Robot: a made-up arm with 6 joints. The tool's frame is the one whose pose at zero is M. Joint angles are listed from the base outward.
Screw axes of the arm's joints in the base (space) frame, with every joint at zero. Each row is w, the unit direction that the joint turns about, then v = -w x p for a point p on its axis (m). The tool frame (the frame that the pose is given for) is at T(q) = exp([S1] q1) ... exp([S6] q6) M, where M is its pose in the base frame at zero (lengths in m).
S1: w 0 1 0 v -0.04 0 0
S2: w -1 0 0 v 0 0.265 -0.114
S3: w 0 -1 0 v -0.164 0 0.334
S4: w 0 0 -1 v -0.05 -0.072 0
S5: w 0 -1 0 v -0.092 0 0.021
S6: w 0 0 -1 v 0.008 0.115 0
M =
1 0 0 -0.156
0 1 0 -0.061
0 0 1 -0.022
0 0 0 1
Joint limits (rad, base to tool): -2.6..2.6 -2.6..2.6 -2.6..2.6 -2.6..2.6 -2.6..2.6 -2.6..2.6
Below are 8 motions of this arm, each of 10 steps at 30 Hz.
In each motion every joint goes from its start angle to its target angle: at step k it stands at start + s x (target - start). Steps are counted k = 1, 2, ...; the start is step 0. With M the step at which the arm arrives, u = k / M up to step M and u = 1 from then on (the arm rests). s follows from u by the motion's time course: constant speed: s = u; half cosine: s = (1 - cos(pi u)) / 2; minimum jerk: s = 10 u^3 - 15 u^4 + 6 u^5.
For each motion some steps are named. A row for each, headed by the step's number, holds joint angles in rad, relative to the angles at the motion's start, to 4 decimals.
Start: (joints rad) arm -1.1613 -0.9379 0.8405 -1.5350 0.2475 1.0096
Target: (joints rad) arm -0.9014 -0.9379 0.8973 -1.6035 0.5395 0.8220
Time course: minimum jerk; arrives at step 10
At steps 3, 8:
3: 0.0424 0.0000 0.0093 -0.0112 0.0476 -0.0306
8: 0.2448 0.0000 0.0535 -0.0645 0.2751 -0.1767

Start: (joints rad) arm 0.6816 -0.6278 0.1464 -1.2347 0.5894 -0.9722
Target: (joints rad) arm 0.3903 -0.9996 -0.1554 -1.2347 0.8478 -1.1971
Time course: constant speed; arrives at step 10
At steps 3, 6, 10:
3: -0.0874 -0.1115 -0.0905 0.0000 0.0775 -0.0675
6: -0.1748 -0.2231 -0.1811 0.0000 0.1550 -0.1349
10: -0.2913 -0.3718 -0.3018 0.0000 0.2584 -0.2249

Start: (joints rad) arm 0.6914 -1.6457 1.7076 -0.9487 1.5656 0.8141
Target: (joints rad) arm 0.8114 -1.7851 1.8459 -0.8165 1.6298 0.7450
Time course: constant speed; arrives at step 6
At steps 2, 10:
2: 0.0400 -0.0465 0.0461 0.0441 0.0214 -0.0230
10: 0.1200 -0.1394 0.1383 0.1322 0.0642 -0.0691

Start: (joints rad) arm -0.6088 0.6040 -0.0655 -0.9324 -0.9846 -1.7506
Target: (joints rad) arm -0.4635 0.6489 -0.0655 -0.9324 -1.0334 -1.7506
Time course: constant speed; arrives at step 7
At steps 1, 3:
1: 0.0208 0.0064 0.0000 0.0000 -0.0070 0.0000
3: 0.0623 0.0192 0.0000 0.0000 -0.0209 0.0000

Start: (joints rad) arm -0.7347 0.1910 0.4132 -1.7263 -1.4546 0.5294
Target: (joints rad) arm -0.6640 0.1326 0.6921 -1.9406 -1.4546 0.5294
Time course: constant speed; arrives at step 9
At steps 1, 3, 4, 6, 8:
1: 0.0079 -0.0065 0.0310 -0.0238 0.0000 0.0000
3: 0.0236 -0.0195 0.0930 -0.0714 0.0000 0.0000
4: 0.0314 -0.0260 0.1240 -0.0952 0.0000 0.0000
6: 0.0471 -0.0389 0.1859 -0.1429 0.0000 0.0000
8: 0.0628 -0.0519 0.2479 -0.1905 0.0000 0.0000

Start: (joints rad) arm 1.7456 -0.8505 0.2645 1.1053 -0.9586 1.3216
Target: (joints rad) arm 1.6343 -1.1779 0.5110 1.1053 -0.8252 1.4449
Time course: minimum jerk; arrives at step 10
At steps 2, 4, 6, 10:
2: -0.0064 -0.0190 0.0143 0.0000 0.0077 0.0071
4: -0.0353 -0.1039 0.0782 0.0000 0.0423 0.0391
6: -0.0760 -0.2235 0.1683 0.0000 0.0911 0.0842
10: -0.1113 -0.3274 0.2465 0.0000 0.1334 0.1233

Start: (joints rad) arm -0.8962 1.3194 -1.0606 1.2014 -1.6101 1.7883
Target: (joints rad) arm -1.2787 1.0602 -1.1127 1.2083 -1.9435 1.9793
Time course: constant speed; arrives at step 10
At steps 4, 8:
4: -0.1530 -0.1037 -0.0208 0.0028 -0.1334 0.0764
8: -0.3060 -0.2074 -0.0417 0.0055 -0.2667 0.1528

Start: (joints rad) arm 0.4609 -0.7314 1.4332 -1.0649 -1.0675 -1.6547
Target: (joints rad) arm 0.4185 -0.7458 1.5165 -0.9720 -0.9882 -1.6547
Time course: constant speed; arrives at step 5
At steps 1, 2, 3, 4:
1: -0.0085 -0.0029 0.0167 0.0186 0.0159 0.0000
2: -0.0170 -0.0058 0.0333 0.0372 0.0317 0.0000
3: -0.0254 -0.0086 0.0500 0.0557 0.0476 0.0000
4: -0.0339 -0.0115 0.0666 0.0743 0.0634 0.0000

